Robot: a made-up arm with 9 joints.
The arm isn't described. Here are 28 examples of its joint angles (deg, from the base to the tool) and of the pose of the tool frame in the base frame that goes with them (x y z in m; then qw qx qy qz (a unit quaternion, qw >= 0)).
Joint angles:
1: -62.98 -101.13 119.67 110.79 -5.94 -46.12 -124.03 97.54 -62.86
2: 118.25 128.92 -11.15 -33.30 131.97 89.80 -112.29 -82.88 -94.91
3: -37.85 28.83 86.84 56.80 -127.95 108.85 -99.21 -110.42 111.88
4: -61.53 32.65 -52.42 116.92 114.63 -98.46 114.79 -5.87 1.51
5: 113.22 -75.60 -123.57 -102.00 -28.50 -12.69 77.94 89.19 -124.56
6: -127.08 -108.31 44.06 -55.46 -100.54 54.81 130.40 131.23 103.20
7: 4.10 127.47 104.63 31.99 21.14 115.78 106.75 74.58 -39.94
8: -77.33 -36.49 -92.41 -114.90 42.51 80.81 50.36 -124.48 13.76
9: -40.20 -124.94 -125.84 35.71 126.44 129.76 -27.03 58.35 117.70
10: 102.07 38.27 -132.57 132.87 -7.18 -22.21 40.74 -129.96 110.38
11: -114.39 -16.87 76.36 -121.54 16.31 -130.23 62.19 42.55 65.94
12: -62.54 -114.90 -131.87 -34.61 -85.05 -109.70 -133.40 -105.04 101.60
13: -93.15 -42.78 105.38 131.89 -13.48 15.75 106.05 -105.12 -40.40
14: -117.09 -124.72 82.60 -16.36 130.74 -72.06 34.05 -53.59 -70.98
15: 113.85 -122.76 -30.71 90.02 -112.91 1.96 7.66 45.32 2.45
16: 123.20 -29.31 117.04 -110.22 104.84 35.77 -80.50 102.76 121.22
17: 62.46 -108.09 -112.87 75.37 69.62 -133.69 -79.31 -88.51 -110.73
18: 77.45 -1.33 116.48 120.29 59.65 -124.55 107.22 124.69 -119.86
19: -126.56 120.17 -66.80 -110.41 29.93 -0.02 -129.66 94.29 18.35
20: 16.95 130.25 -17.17 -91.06 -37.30 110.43 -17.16 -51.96 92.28
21: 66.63 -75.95 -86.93 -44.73 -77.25 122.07 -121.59 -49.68 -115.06
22: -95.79 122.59 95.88 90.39 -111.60 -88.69 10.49 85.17 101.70
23: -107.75 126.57 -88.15 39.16 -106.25 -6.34 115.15 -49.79 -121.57
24: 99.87 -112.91 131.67 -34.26 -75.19 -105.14 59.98 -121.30 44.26
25: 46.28 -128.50 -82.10 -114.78 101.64 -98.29 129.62 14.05 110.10
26: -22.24 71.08 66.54 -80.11 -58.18 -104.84 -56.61 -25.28 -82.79
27: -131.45 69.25 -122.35 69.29 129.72 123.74 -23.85 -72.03 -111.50
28: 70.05 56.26 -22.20 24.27 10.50 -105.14 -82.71 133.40 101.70
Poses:
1: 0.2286 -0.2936 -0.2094 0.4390 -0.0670 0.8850 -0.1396
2: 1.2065 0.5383 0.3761 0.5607 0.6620 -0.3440 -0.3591
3: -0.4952 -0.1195 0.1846 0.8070 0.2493 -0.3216 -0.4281
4: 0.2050 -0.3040 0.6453 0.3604 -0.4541 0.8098 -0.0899
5: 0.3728 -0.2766 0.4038 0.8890 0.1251 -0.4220 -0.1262
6: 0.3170 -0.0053 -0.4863 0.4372 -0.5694 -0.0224 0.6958
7: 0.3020 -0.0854 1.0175 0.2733 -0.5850 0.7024 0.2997
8: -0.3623 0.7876 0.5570 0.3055 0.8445 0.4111 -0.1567
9: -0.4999 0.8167 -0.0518 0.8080 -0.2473 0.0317 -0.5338
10: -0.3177 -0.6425 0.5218 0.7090 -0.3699 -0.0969 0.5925
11: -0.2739 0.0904 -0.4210 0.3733 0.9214 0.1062 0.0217
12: 0.0630 -0.3215 0.2266 0.7075 -0.3716 0.4588 -0.3885
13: 0.2749 -0.1521 0.0808 0.5717 -0.8033 0.1047 -0.1300
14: 0.5731 -0.3676 0.8600 0.2293 0.6551 -0.7008 0.1648
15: -0.3620 0.4457 0.2170 0.4982 -0.0127 0.5999 -0.6260
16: -0.1027 -0.2406 1.2917 0.2284 -0.9235 0.2432 0.1895
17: -1.0317 -0.6063 1.1374 0.3456 -0.7006 0.4521 -0.4305
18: 0.3929 0.1322 1.2176 0.2830 0.8787 -0.3807 -0.0546
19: 0.2538 -0.3502 -0.1154 0.9987 0.0454 0.0218 -0.0083
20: -0.2031 -0.2752 0.0968 0.6917 0.5756 0.3958 0.1830
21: 0.2071 0.7113 0.6665 0.6730 0.2629 -0.6110 0.3233
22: -0.2297 -0.1736 -0.2188 0.5059 0.7420 0.1977 0.3929
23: -0.0049 -0.3637 0.5141 0.4610 -0.7587 0.4599 0.0203
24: 0.6361 0.0823 0.3647 0.0380 0.5505 -0.3487 -0.7576
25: -0.2767 -0.0080 1.0776 0.0566 -0.4545 0.6188 -0.6382
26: -0.3856 0.3534 -0.4125 0.1241 0.1767 -0.2784 0.9359
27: 0.2352 -0.2849 0.8060 0.6705 0.3504 -0.6502 0.0707
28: 0.0997 0.9618 0.2436 0.0873 -0.1479 0.4693 -0.8662
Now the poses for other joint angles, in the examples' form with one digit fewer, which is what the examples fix.
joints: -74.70 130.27 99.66 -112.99 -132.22 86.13 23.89 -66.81 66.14
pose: 0.860 -0.133 -0.062 0.635 -0.010 -0.536 0.556
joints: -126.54 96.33 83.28 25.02 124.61 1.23 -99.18 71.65 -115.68
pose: 0.247 0.430 -0.213 0.831 -0.499 0.029 -0.243
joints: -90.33 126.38 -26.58 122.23 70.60 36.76 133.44 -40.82 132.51
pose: 0.161 -0.800 -0.411 0.458 0.321 -0.710 -0.429
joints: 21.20 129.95 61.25 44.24 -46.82 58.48 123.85 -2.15 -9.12
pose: -0.055 0.396 0.592 0.294 -0.949 0.086 0.071
